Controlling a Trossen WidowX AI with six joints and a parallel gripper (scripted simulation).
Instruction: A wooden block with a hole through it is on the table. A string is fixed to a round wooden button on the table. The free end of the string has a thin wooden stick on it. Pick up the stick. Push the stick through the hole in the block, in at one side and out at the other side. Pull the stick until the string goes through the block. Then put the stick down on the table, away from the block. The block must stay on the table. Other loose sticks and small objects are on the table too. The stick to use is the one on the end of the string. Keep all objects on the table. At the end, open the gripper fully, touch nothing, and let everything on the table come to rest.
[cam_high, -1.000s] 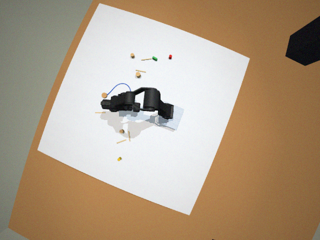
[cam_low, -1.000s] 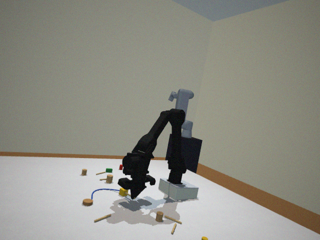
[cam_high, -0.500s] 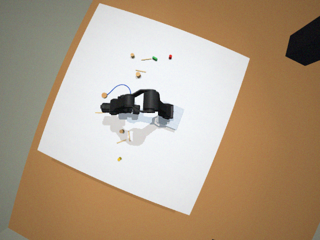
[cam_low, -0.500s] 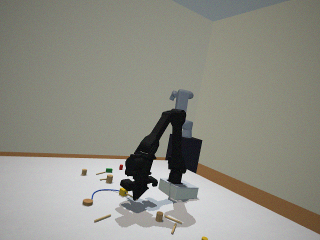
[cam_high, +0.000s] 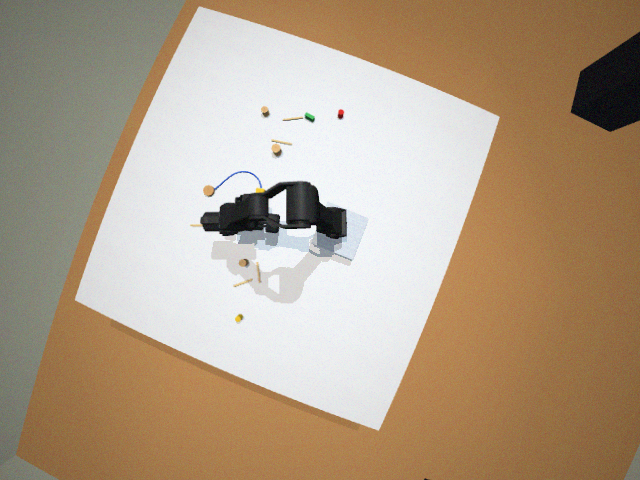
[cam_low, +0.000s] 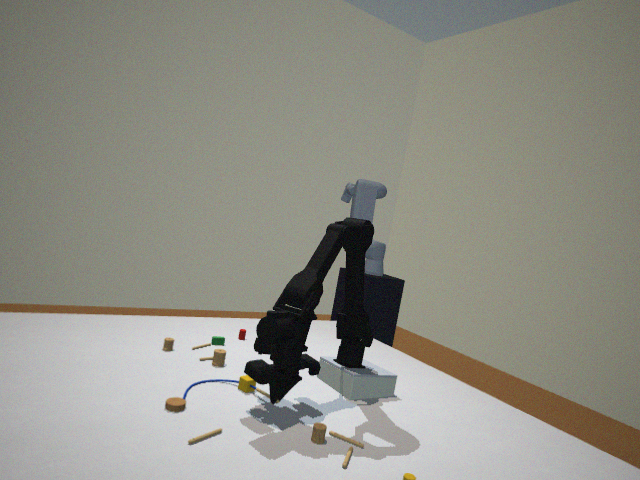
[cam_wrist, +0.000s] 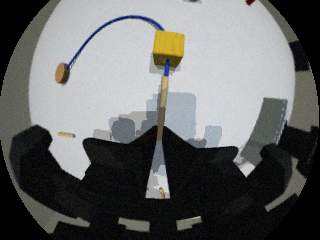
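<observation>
Now: gripper tip 2 cm short of the yellow cube, 9 cm to the left of it and 1 cm below it. Also, from my gripper tip: tan wooden block (2 cm ahead, 26 cm to the right, 1 cm above); round wooden button (21 cm ahead, 4 cm to the right); thin wooden stick (1 cm ahead, 4 cm to the right, 1 cm above).
</observation>
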